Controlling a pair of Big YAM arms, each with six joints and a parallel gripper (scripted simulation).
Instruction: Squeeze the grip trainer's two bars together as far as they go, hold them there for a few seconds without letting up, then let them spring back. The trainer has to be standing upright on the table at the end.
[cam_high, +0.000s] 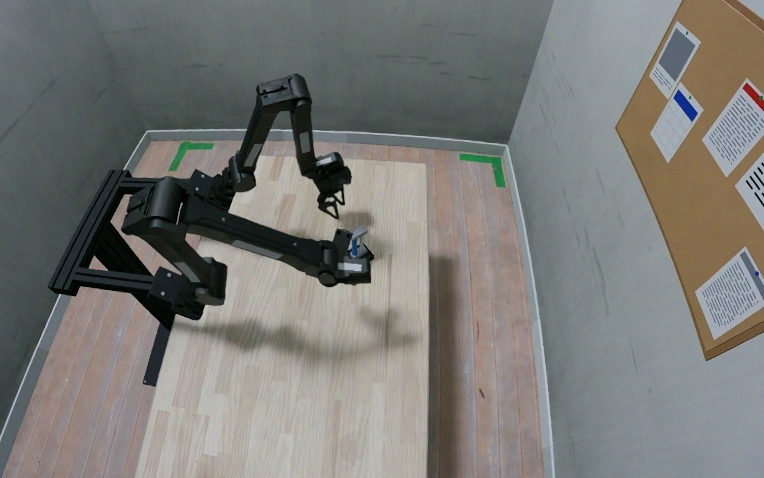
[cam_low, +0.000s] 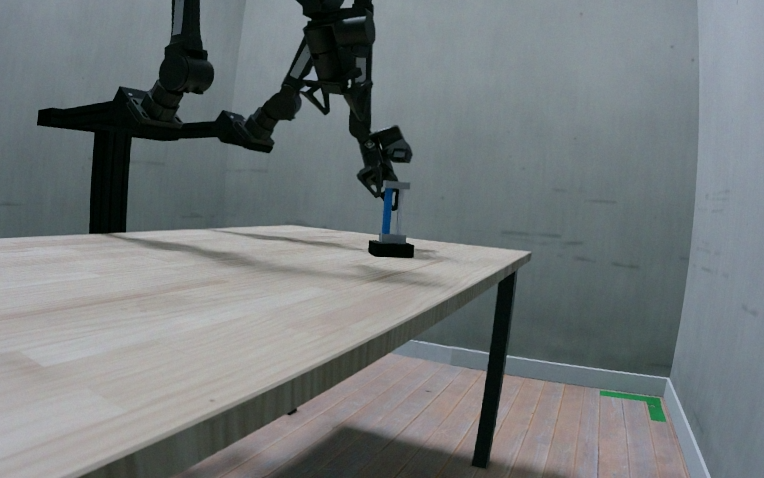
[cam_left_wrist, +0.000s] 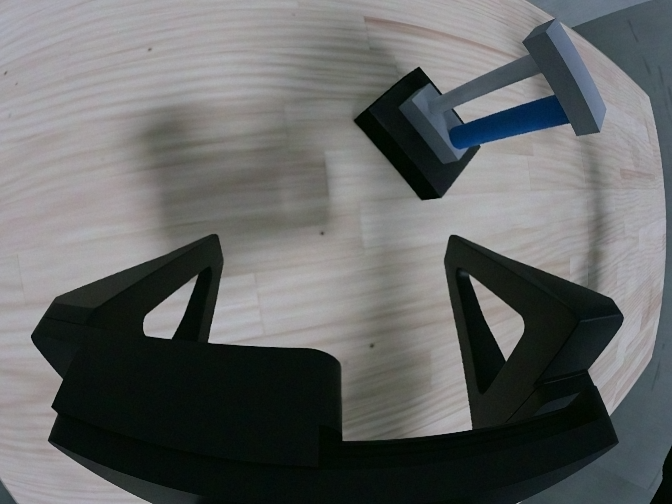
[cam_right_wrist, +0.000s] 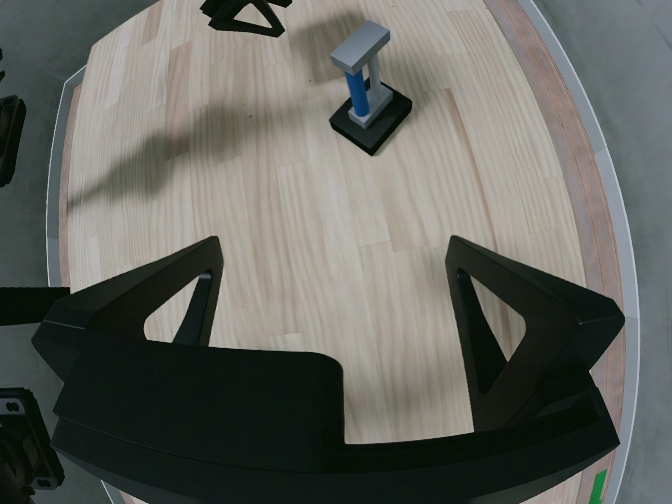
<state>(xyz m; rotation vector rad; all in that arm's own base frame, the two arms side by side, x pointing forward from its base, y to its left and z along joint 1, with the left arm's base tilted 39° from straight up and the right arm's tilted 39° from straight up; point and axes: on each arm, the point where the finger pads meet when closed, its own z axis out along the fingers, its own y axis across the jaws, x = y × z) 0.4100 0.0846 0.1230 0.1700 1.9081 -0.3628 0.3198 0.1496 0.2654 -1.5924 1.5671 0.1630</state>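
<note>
The grey bar lies 8 cm ahead of my left hand, 12 cm to the right of it and 2 cm below it. Round my left hand: grip trainer 8 cm ahead, 13 cm to the right, 3 cm below.
</note>
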